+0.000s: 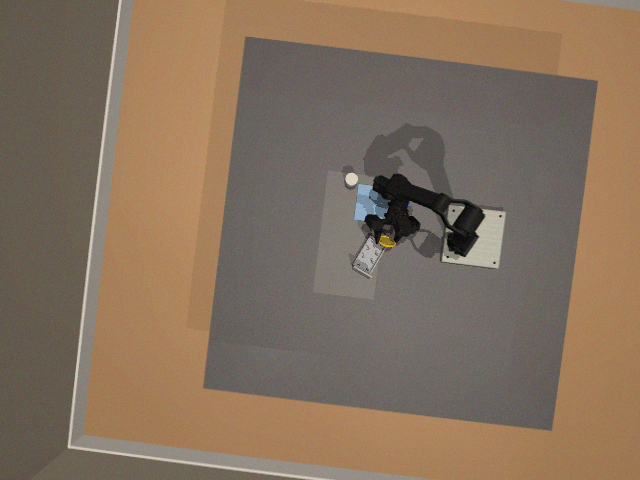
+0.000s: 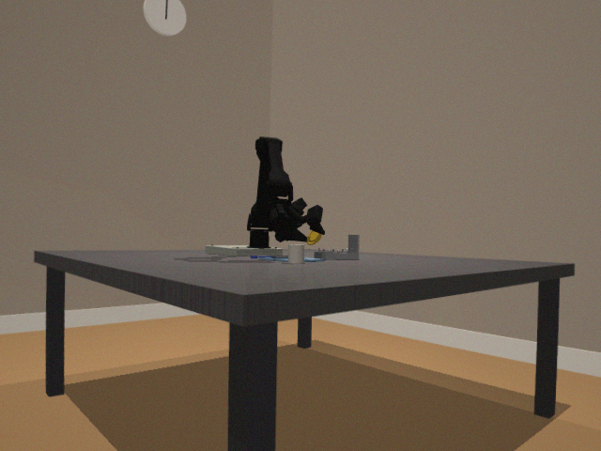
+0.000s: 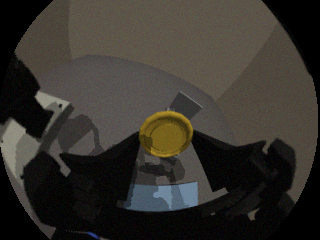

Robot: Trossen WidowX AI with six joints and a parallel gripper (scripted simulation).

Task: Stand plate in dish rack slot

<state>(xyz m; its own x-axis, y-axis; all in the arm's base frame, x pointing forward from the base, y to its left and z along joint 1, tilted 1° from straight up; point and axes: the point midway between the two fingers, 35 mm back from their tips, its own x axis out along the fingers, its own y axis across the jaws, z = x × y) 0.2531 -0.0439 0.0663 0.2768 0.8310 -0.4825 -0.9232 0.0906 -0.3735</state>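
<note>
My gripper tip is now 5 cm short of the grey dish rack, 4 cm to the right of it and 5 cm above it. Round my gripper tip: blue mat 1 cm ahead, 14 cm to the right, 7 cm below; yellow plate 1 cm to the right; white cup 10 cm ahead, 24 cm to the right, 4 cm below.
</note>
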